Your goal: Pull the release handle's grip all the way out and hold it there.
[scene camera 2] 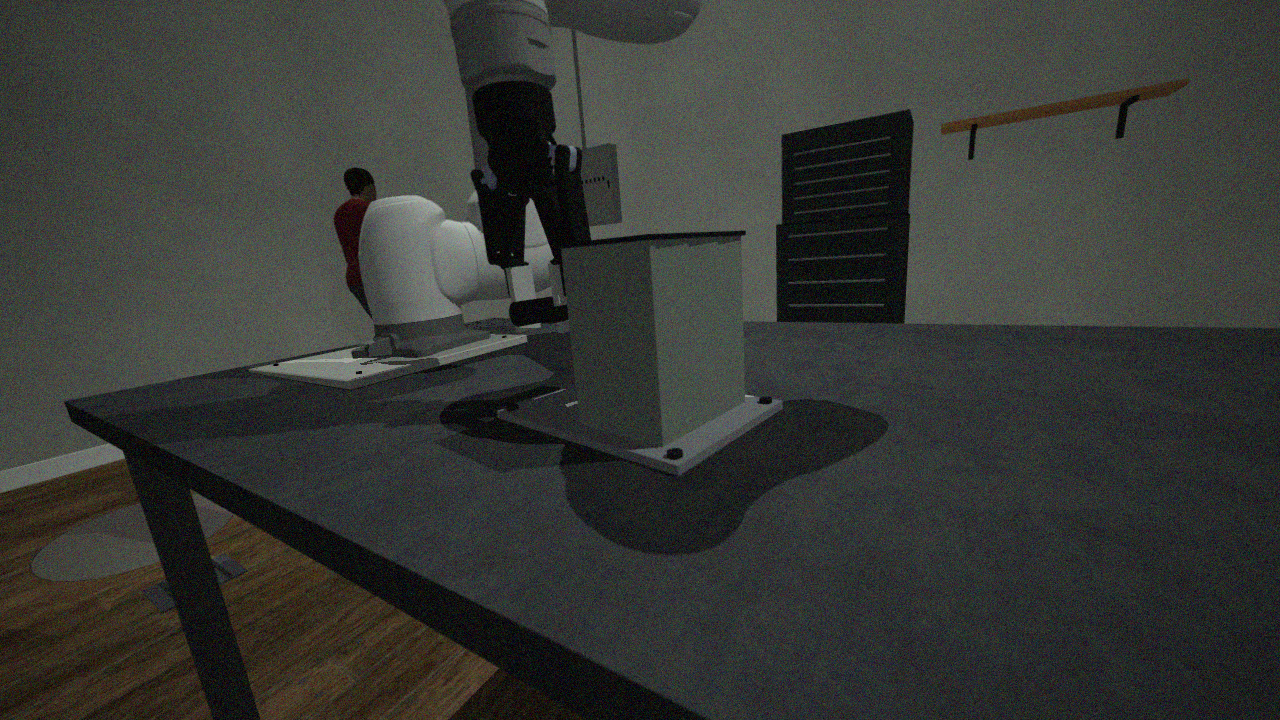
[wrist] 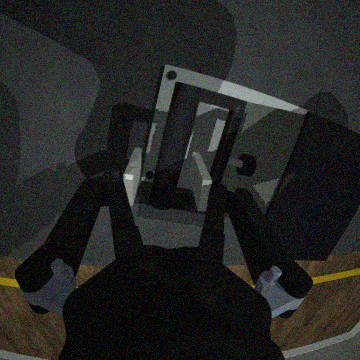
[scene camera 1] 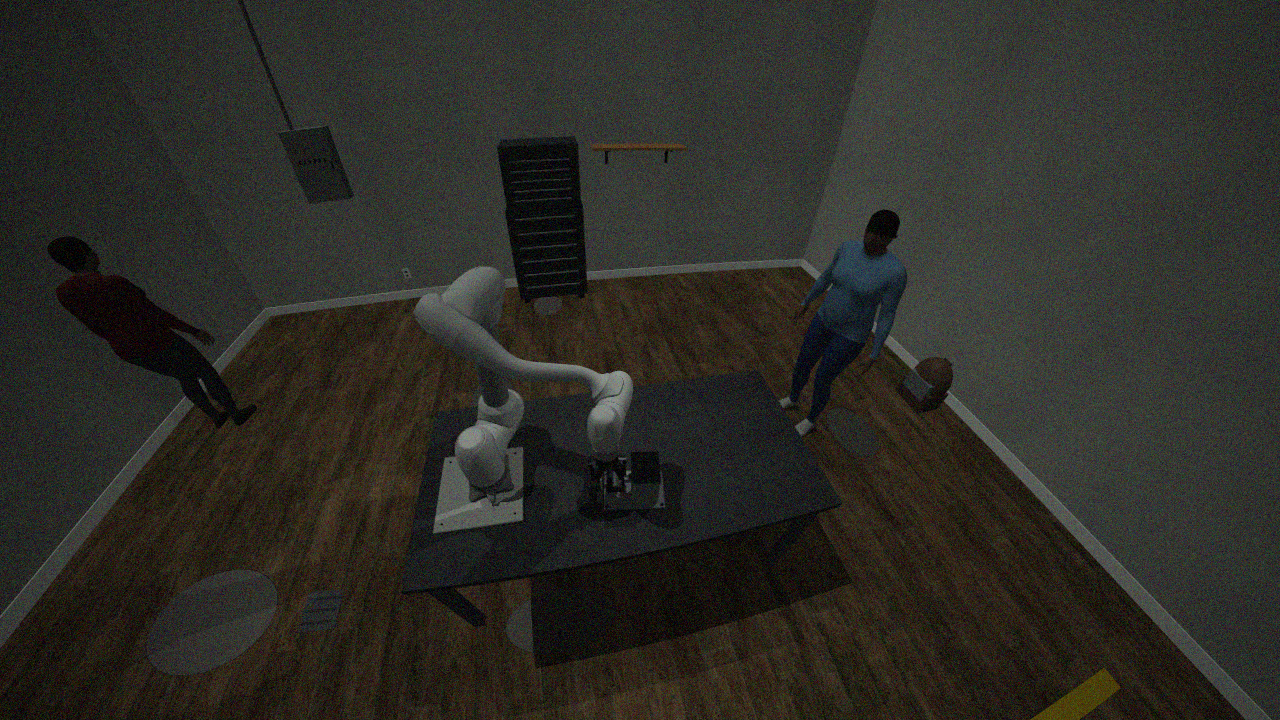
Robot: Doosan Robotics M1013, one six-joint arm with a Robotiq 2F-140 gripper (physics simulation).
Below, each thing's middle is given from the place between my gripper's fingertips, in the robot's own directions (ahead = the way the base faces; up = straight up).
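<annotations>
You'd find the base plate (scene camera 2: 556, 413) 10 mm to the right of my hand, 100 mm ahead of it and 80 mm below it.
</annotations>
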